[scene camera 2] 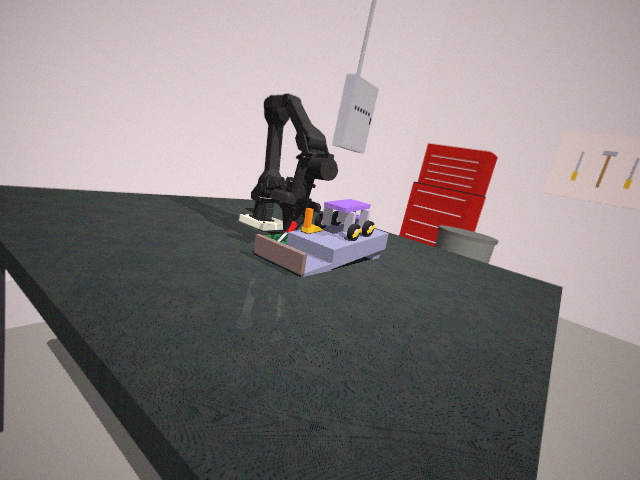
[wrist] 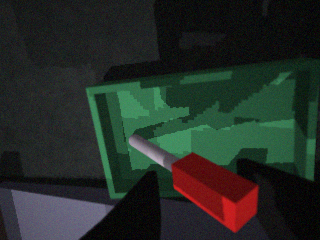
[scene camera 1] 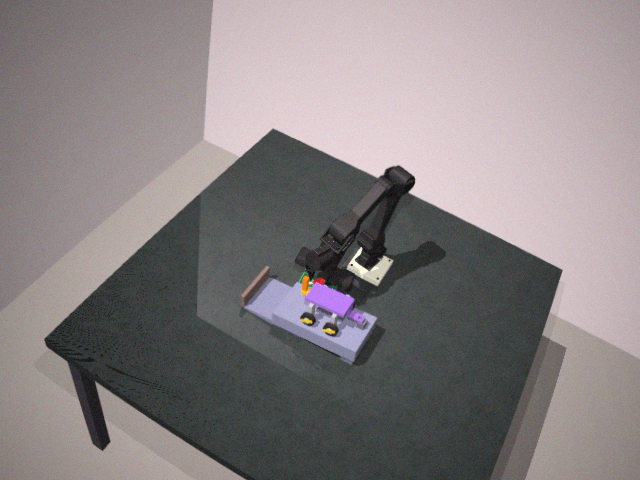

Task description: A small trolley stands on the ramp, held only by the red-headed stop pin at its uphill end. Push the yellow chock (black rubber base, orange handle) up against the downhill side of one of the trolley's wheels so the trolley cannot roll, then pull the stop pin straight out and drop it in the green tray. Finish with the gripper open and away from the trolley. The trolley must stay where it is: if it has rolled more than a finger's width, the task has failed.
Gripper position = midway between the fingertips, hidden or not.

In view: my gripper (scene camera 2: 288, 231), a red-headed stop pin (wrist: 231, 199), a trolley (scene camera 2: 346, 213) and a green tray (wrist: 253, 117).
The trolley also shows in scene camera 1 (scene camera 1: 337, 303). My gripper shows as well in the wrist view (wrist: 196, 173) and in scene camera 1 (scene camera 1: 316, 283). The wrist view misses the trolley: it is out of frame.
